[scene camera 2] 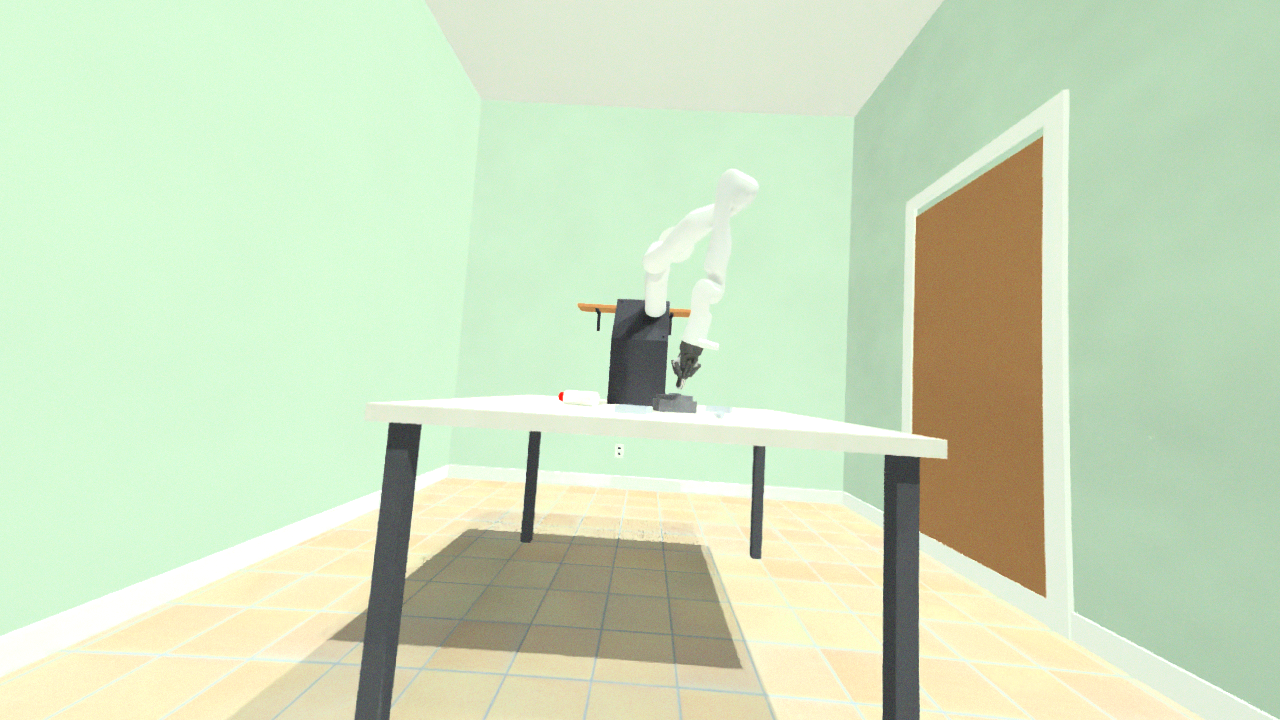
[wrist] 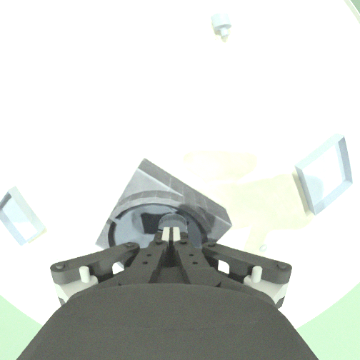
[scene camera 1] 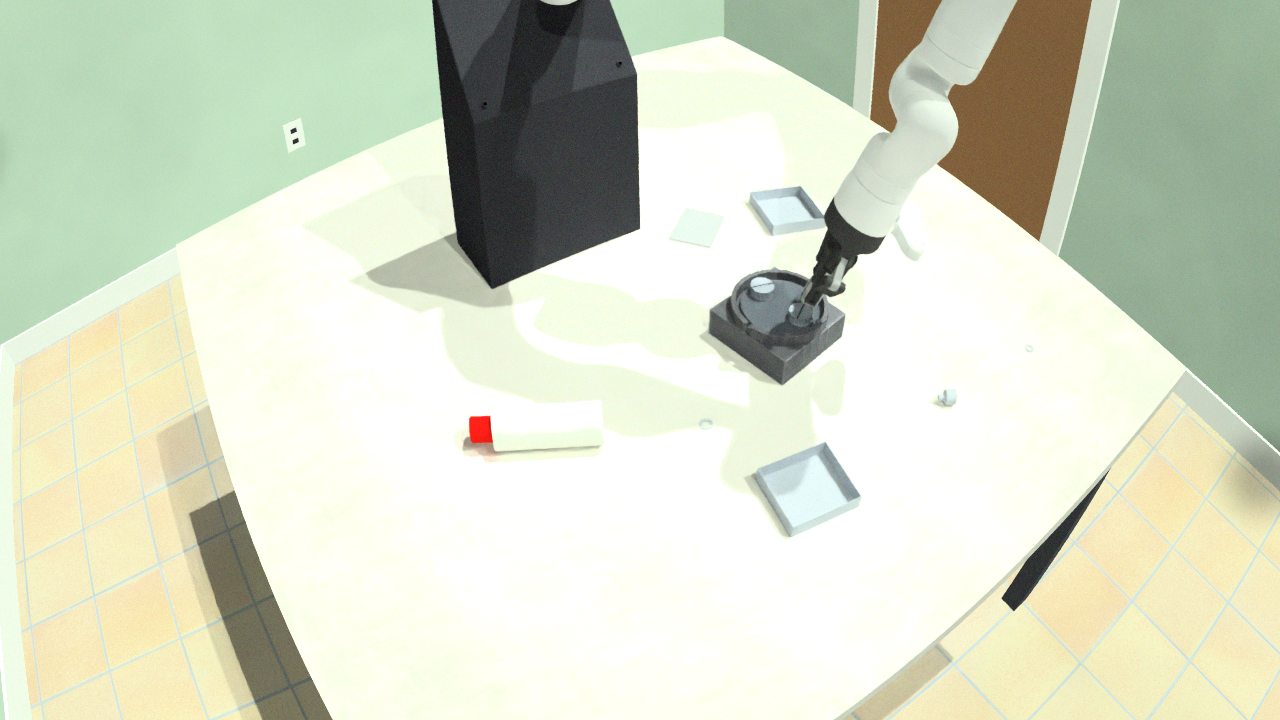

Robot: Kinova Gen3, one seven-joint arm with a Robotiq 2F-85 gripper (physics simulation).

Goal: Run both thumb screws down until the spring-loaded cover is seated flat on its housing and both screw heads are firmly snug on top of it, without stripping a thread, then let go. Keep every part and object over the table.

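Pixels of known places: gripper, fingertip midpoint: point(scene camera 2: 678, 388) point(scene camera 1: 807, 301); arm's base, link origin: point(scene camera 2: 655, 309).
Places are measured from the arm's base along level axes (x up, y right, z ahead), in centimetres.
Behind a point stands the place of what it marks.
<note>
The dark square housing point(scene camera 1: 747, 344) {z 37.5, x -39.6, y -11.0 cm} point(scene camera 2: 673, 406) {z 41.3, x -40.2, y -17.6 cm} point(wrist: 142, 182) stands on the table, with the round dark cover point(scene camera 1: 776, 308) {z 35.2, x -37.3, y -16.0 cm} point(wrist: 129, 226) inside its raised ring. One thumb screw point(scene camera 1: 761, 285) {z 32.0, x -36.0, y -15.3 cm} stands on the cover's far-left side in scene camera 1; its slotted head shows. The other thumb screw point(scene camera 1: 795, 317) {z 38.7, x -35.9, y -16.7 cm} point(wrist: 172, 219) is at the near-right side, partly hidden by the fingers. My gripper point(scene camera 1: 803, 307) {z 38.2, x -34.3, y -18.6 cm} point(scene camera 2: 680, 385) {z 38.2, x -34.3, y -18.6 cm} point(wrist: 171, 236) is shut and empty, tilted, its tips together over that screw's head. Whether they touch it, and whether the cover is flat, I cannot tell.
A loose screw point(scene camera 1: 948, 396) {z 54.7, x -40.4, y -32.5 cm} point(wrist: 221, 21) lies to the right. Small rings point(scene camera 1: 706, 424) {z 45.7, x -41.9, y -2.3 cm} point(scene camera 1: 1029, 348) {z 51.4, x -42.0, y -52.4 cm} lie on the table. Shallow trays point(scene camera 1: 825, 515) {z 63.5, x -40.7, y -9.0 cm} point(scene camera 1: 799, 226) {z 16.4, x -41.1, y -30.0 cm} stand nearer and farther than the housing. A white bottle point(scene camera 1: 547, 427) {z 42.9, x -37.9, y 15.2 cm}, a pale square point(scene camera 1: 698, 227) {z 11.2, x -41.8, y -16.0 cm} and the black pedestal point(scene camera 1: 559, 179) {z 10.9, x -28.4, y 3.8 cm} are left.
</note>
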